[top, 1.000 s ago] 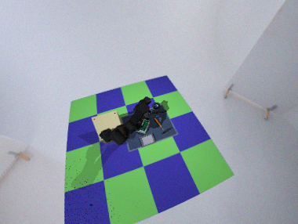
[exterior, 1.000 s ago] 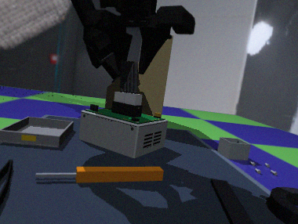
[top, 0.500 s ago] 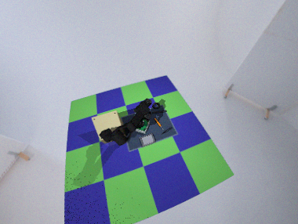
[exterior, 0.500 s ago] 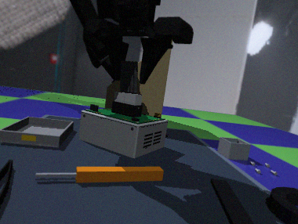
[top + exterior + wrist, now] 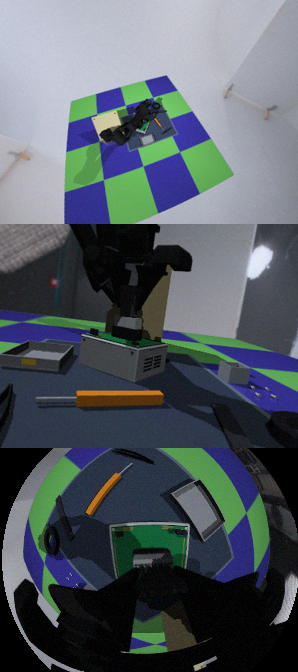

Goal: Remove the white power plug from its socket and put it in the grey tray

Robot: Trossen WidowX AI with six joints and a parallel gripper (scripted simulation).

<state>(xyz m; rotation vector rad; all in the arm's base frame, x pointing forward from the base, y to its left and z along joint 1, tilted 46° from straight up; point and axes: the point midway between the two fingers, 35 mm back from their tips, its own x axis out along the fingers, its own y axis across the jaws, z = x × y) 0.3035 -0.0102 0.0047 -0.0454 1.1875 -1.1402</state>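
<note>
Now: the white power plug 2 cm below my gripper tip. The rest, counted from my gripper tip: black bar: 22 cm ahead, 10 cm to the left, 10 cm below; dark mat: 10 cm below, 5 cm ahead.
</note>
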